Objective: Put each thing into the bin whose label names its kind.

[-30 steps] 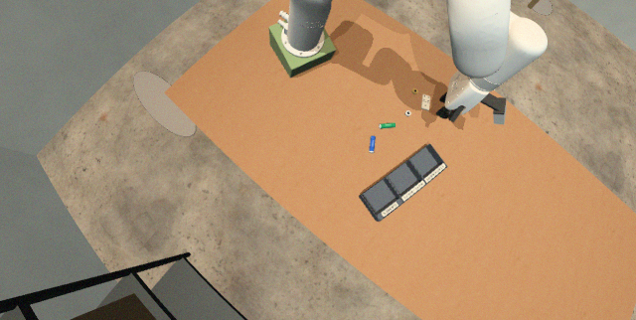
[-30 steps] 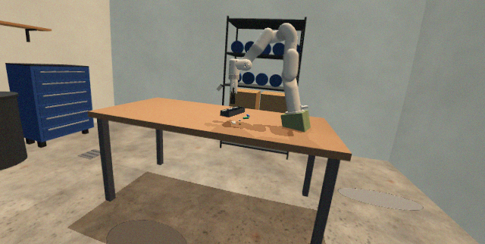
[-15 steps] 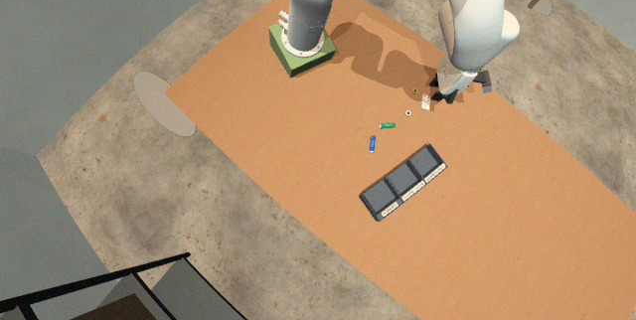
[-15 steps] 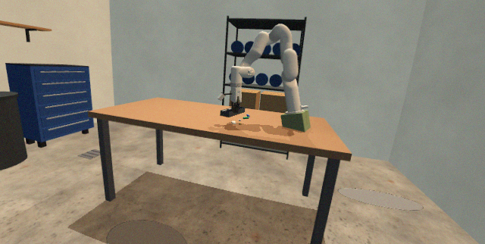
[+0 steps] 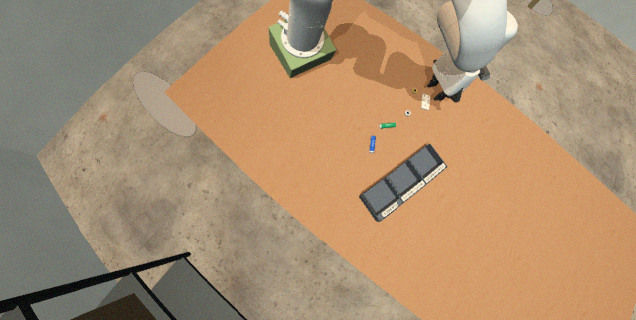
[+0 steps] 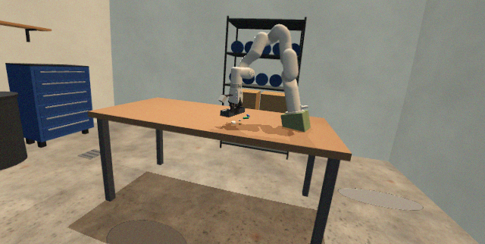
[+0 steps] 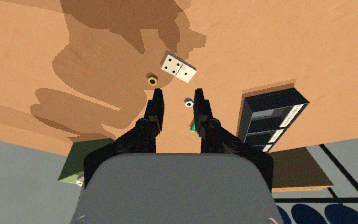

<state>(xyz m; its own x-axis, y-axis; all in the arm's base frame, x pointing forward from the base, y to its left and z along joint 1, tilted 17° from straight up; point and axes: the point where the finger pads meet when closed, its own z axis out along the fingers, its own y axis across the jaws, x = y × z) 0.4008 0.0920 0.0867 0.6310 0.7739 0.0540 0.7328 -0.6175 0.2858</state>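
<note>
Now: hand 80 mm above the white domino. The rest, counted from my hand: green battery (70 mm behind, 150 mm to the right, 80 mm below); brass nut (50 mm behind, 10 mm to the left, 90 mm below); metal nut (30 mm behind, 70 mm to the right, 90 mm below).
</note>
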